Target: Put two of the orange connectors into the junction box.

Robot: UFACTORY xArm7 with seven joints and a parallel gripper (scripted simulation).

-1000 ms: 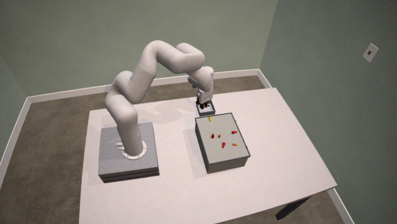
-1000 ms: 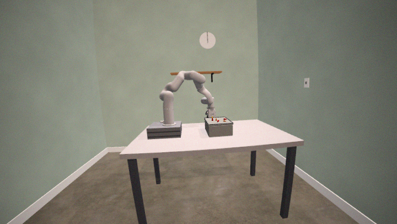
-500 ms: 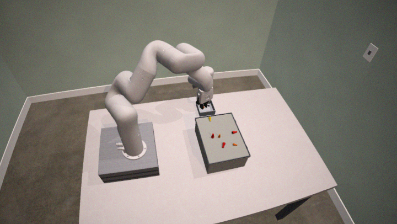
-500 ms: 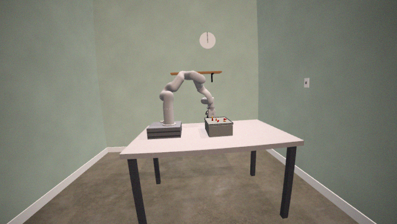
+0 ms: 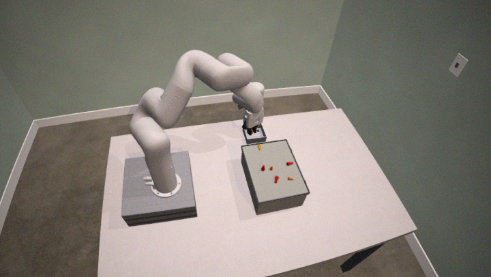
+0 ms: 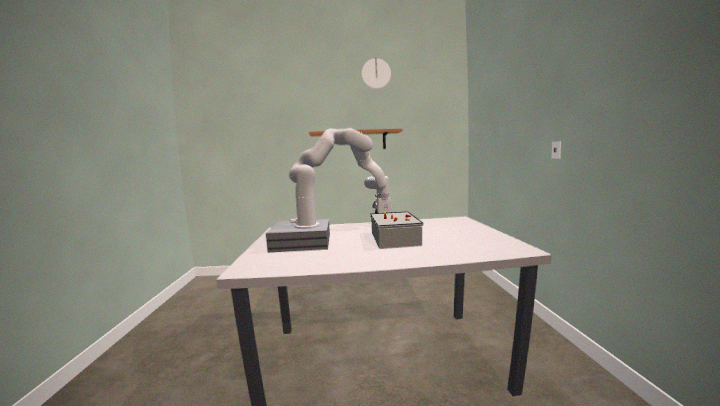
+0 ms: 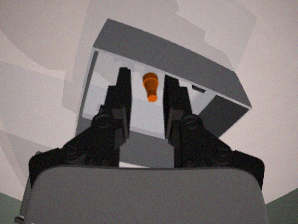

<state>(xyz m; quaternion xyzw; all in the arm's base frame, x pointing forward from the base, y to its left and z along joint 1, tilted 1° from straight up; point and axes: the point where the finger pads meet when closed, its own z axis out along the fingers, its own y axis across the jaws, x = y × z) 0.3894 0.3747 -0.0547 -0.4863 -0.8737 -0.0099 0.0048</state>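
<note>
My gripper is now 1 cm short of the junction box, 2 cm to the left of it and 3 cm above it. Also, from my hand: yellow connector (1 cm ahead, 20 cm to the right, 9 cm above); grey tool case (6 cm ahead, 31 cm to the right, 5 cm above).
</note>
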